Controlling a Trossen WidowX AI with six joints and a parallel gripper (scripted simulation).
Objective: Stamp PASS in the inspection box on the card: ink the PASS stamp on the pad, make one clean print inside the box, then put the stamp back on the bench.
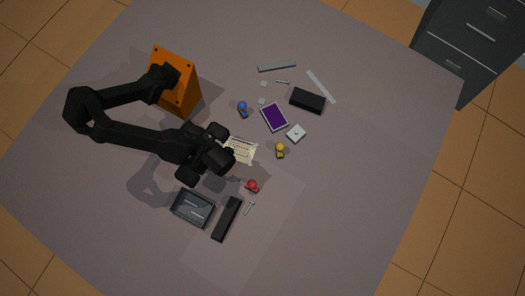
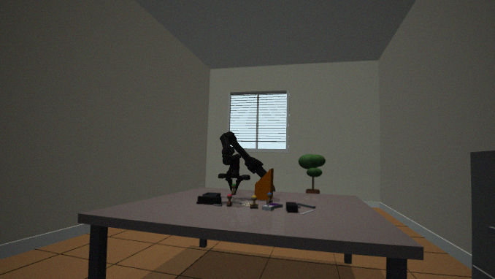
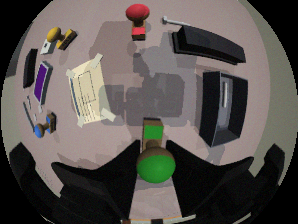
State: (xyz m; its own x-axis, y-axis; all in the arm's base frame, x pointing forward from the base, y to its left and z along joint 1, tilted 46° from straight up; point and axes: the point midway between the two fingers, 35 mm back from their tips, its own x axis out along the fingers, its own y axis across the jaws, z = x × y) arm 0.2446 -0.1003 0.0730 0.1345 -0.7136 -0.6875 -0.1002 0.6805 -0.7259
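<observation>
Right now the purple ink pad is 6 cm ahead of my gripper tip, 26 cm to the left of it and 6 cm below it. Round my gripper tip: cream card (3 cm ahead, 11 cm to the left, 7 cm below); green-knobbed stamp (right at my gripper tip); dark tray (4 cm ahead, 12 cm to the right, 5 cm below).
</observation>
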